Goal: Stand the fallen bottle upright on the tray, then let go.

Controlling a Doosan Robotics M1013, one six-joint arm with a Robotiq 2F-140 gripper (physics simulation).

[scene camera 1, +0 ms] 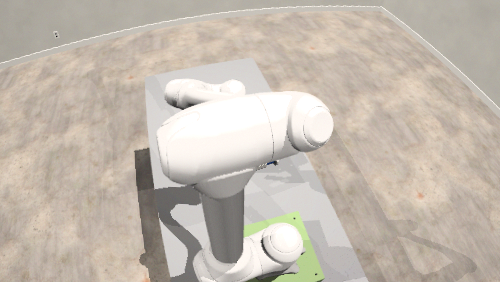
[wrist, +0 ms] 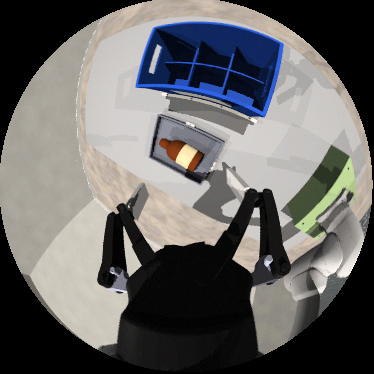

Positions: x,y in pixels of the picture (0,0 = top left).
Labels:
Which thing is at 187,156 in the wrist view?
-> A brown bottle.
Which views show my gripper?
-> The wrist view only.

